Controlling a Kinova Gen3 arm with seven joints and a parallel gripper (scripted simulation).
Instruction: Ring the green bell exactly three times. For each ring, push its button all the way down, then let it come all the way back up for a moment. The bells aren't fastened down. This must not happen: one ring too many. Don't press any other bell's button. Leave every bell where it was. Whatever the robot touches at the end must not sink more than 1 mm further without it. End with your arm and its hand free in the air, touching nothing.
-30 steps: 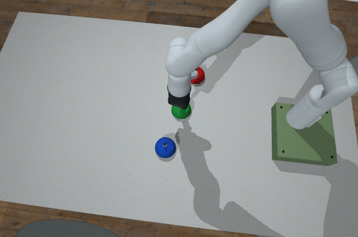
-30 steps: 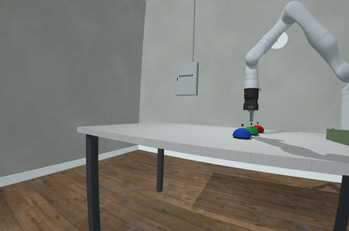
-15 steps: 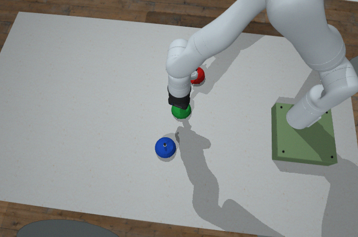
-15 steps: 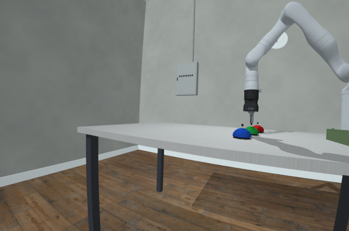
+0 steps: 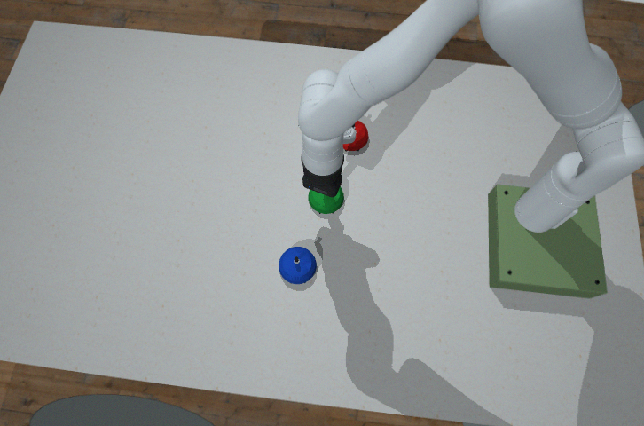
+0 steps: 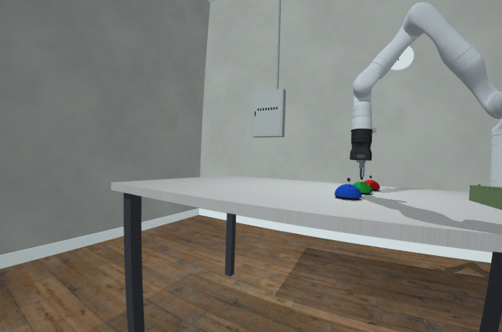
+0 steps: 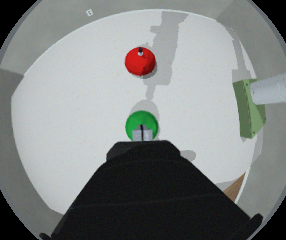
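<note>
Now: the green bell 4 cm below my hand. From my hand the other things lie so: red bell 4 cm behind, 17 cm to the right, 4 cm below; then blue bell 4 cm ahead, 18 cm to the left, 4 cm below.
</note>
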